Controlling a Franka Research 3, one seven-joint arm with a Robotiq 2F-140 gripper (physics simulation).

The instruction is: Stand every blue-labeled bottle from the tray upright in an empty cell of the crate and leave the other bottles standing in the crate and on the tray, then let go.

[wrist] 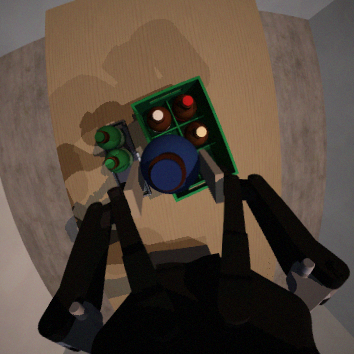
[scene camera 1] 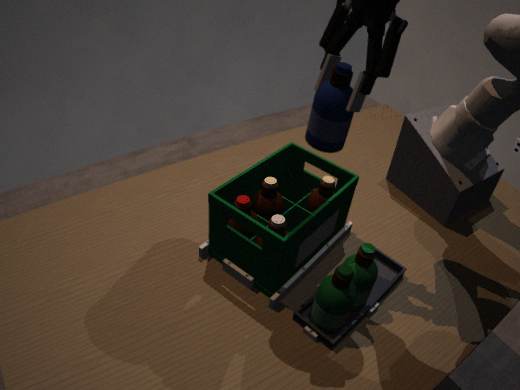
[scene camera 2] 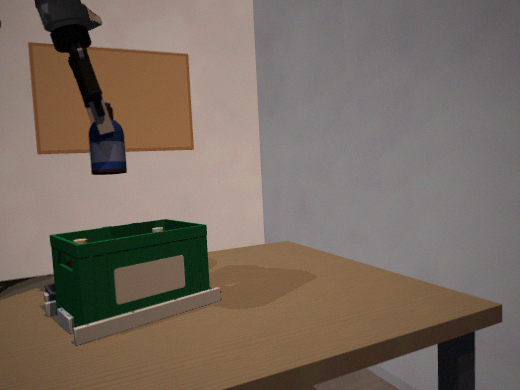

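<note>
My gripper (scene camera 1: 341, 84) (scene camera 2: 102, 120) (wrist: 170, 165) is shut on the blue-labeled bottle (scene camera 1: 330, 112) (scene camera 2: 108, 150) (wrist: 171, 159), holding it nearly upright, high above the crate's end nearer the robot base. The green crate (scene camera 1: 284, 239) (scene camera 2: 95, 280) (wrist: 219, 124) has six cells. Brown bottles with a red cap (scene camera 1: 243, 201) (wrist: 187, 101), a white cap (scene camera 1: 278, 220) (wrist: 158, 115) and tan caps (scene camera 1: 270, 182) (scene camera 1: 327, 181) (wrist: 201, 132) stand in it. The held bottle hides part of the crate in the wrist view. Two green bottles (scene camera 1: 332, 301) (scene camera 1: 362, 272) (wrist: 109, 137) (wrist: 117, 160) stand on the tray (scene camera 1: 392, 265).
Low pale rails (scene camera 1: 312, 265) (scene camera 2: 150, 316) run along the crate's foot. The tray lies beside the crate's long side. The robot's base block (scene camera 1: 440, 175) stands on the wooden table (scene camera 1: 100, 240) (scene camera 2: 350, 310) behind the crate and tray. A cork board (scene camera 2: 155, 100) hangs on the wall.
</note>
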